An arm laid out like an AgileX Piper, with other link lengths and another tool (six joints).
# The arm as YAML. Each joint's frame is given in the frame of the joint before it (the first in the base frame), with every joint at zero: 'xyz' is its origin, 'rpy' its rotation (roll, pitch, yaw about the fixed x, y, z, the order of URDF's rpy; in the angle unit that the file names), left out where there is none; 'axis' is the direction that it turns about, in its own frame. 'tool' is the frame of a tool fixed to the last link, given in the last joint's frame.
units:
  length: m
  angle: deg
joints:
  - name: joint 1
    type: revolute
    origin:
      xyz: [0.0, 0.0, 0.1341]
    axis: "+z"
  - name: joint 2
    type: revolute
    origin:
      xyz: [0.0, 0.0, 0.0]
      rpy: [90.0, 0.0, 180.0]
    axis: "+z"
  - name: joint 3
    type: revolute
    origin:
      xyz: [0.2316, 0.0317, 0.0]
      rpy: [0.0, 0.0, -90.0]
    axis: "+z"
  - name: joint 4
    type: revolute
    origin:
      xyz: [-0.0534, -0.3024, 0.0]
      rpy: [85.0, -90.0, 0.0]
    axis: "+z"
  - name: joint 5
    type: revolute
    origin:
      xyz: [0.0, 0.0, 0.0]
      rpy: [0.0, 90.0, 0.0]
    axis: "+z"
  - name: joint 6
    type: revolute
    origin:
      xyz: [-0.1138, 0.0, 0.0]
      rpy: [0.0, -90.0, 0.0]
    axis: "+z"
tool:
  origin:
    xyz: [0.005, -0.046, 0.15]
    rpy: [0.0, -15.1, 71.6]
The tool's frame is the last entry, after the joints.
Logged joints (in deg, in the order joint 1, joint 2, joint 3, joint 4, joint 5, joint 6), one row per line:
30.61 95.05 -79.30 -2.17 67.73 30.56
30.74 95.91 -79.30 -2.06 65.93 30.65
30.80 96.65 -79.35 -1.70 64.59 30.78
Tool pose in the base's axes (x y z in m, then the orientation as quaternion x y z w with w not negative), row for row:
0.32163 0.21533 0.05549 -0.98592 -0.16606 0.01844 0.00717
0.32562 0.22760 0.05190 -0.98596 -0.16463 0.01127 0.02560
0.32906 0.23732 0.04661 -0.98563 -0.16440 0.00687 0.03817
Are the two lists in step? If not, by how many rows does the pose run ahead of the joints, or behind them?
The pose runs 2 rows ahead of the joints: the pose in row i belongs to the joints in row i + 2.
